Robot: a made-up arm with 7 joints.
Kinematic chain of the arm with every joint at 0, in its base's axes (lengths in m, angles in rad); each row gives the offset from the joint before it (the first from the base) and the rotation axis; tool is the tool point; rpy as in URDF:
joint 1: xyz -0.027 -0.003 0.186 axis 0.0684 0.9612 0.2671
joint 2: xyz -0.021 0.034 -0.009 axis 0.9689 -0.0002 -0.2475
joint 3: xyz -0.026 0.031 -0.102 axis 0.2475 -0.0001 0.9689
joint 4: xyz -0.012 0.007 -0.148 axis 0.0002 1 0
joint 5: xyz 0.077 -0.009 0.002 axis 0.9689 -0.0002 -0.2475
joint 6: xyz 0.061 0.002 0.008 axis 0.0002 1 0
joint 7: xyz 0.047 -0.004 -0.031 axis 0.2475 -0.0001 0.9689
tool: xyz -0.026 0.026 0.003 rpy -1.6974 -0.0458 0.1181
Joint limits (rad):
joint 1: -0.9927..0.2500
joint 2: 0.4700..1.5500
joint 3: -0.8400..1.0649
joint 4: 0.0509..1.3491
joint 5: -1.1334..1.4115
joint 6: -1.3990..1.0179
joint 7: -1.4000..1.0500
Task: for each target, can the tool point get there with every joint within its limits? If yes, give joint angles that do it. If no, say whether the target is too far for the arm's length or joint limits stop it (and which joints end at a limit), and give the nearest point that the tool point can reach.
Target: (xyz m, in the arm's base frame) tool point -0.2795 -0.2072 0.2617
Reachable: no: joint limits stop it (at a limit: joint 1, joint 2, joint 3, joint 4, joint 6, joint 7) | nearest point -0.0924 -0.0337 -0.0581 | short by 0.409 m
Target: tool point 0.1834 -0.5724 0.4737
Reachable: no: too far | nearest point 0.2072 -0.0617 0.1144 | short by 0.625 m
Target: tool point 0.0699 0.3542 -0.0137
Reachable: yes | joints 0.1209 0.9488 0.0916 0.7291 0.3280 -0.3194 -0.6661
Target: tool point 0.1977 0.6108 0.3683
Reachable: no: too far | nearest point 0.1285 0.4517 0.3050 | short by 0.185 m
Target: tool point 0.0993 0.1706 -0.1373
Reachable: yes | joints -0.2991 0.5533 -0.4794 0.8370 0.2120 0.2108 0.7963
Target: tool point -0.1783 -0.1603 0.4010
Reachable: no: joint limits stop it (at a limit: joint 1, joint 2, joint 3, joint 4, joint 6, joint 7) | nearest point -0.0484 0.1779 0.3869 | short by 0.363 m
